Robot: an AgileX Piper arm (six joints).
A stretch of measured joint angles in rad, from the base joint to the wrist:
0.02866 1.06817 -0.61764 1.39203 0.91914 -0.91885
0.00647 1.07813 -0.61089 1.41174 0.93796 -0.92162
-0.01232 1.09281 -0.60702 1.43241 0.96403 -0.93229
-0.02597 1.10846 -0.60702 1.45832 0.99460 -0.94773
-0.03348 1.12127 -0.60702 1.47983 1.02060 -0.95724
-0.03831 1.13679 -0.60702 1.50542 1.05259 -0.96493
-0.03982 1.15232 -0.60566 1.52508 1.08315 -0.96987
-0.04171 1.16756 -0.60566 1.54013 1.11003 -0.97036
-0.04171 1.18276 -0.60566 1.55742 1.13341 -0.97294
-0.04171 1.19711 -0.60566 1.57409 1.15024 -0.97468
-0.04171 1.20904 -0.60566 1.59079 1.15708 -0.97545
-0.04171 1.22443 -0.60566 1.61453 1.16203 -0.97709
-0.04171 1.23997 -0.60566 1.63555 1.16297 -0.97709
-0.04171 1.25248 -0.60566 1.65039 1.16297 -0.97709
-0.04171 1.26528 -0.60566 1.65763 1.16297 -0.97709
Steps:
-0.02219 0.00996 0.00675 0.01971 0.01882 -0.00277
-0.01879 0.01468 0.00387 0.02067 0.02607 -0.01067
-0.01365 0.01565 0.00000 0.02591 0.03057 -0.01544
-0.00751 0.01281 0.00000 0.02151 0.02600 -0.00951
-0.00483 0.01552 0.00000 0.02559 0.03199 -0.00769
-0.00151 0.01553 0.00136 0.01966 0.03056 -0.00494
-0.00189 0.01524 0.00000 0.01505 0.02688 -0.00049
0.00000 0.01520 0.00000 0.01729 0.02338 -0.00258
0.00000 0.01435 0.00000 0.01667 0.01683 -0.00174
0.00000 0.01193 0.00000 0.01670 0.00684 -0.00077
0.00000 0.01539 0.00000 0.02374 0.00495 -0.00164
0.00000 0.01554 0.00000 0.02102 0.00094 0.00000
0.00000 0.01251 0.00000 0.01484 0.00000 0.00000
0.00000 0.01280 0.00000 0.00724 0.00000 0.00000

